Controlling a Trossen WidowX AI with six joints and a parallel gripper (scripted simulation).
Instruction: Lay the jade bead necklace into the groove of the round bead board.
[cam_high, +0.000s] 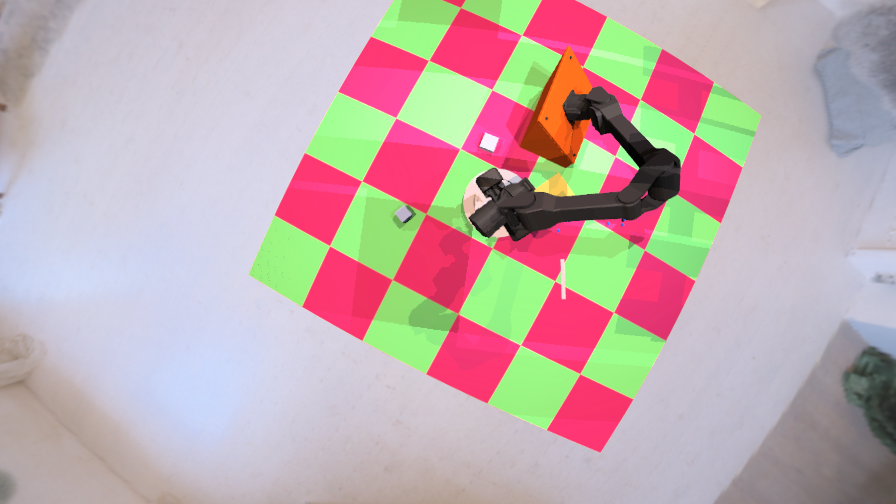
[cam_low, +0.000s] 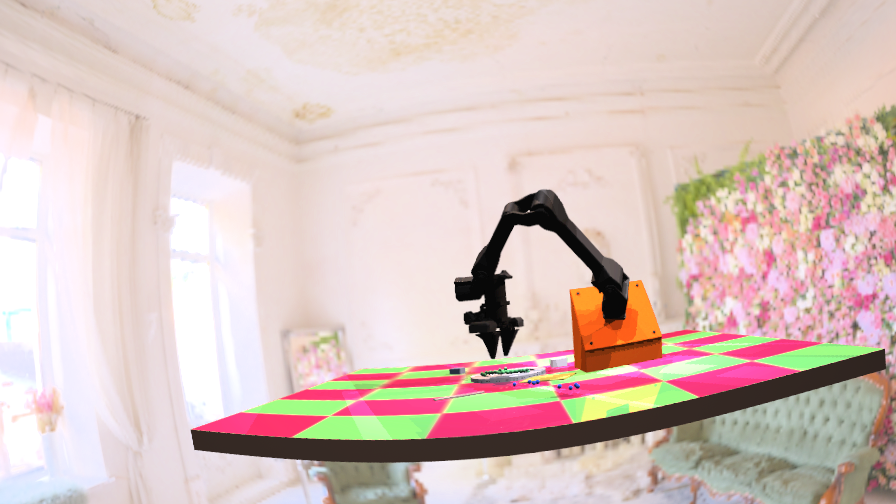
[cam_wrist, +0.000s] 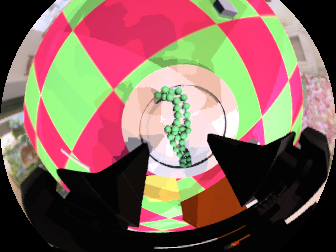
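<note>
The round bead board lies 20 mm behind my gripper tip, 10 mm to the right of it and 50 mm below it. Also, from my gripper tip: pale blue cube: 160 mm ahead, 220 mm to the right, 50 mm below; then white cube: 160 mm behind, 130 mm to the right, 50 mm below; then yellow patch: 130 mm behind, 110 mm to the left, 60 mm below.
</note>
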